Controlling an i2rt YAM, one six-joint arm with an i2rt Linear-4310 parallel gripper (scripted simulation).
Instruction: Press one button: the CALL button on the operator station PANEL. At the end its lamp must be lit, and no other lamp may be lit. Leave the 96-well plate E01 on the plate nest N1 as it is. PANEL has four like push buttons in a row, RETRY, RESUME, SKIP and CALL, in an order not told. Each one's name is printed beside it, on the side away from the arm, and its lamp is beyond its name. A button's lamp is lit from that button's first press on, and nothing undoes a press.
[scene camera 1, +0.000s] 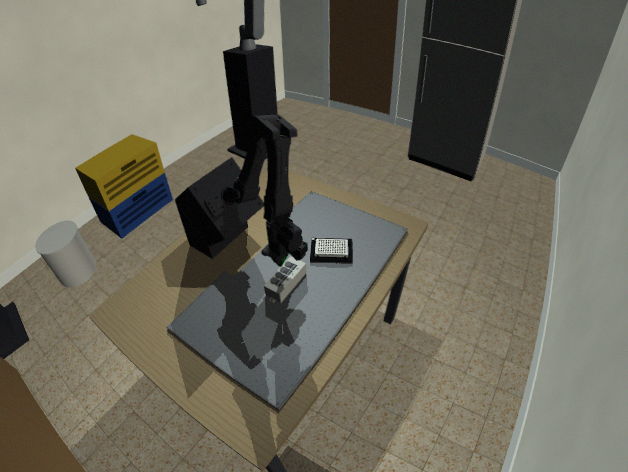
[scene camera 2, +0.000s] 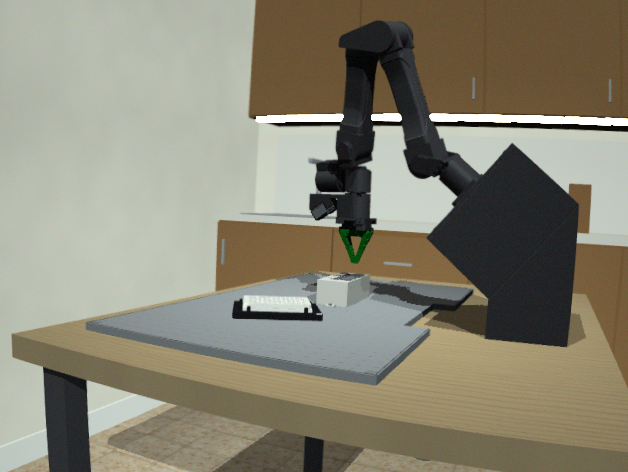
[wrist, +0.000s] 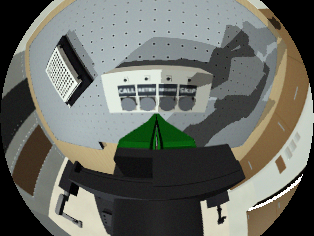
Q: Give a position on a white 96-well plate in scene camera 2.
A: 263, 303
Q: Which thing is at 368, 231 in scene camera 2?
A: My gripper.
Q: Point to my gripper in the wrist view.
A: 156, 117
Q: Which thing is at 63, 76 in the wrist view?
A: A white 96-well plate.
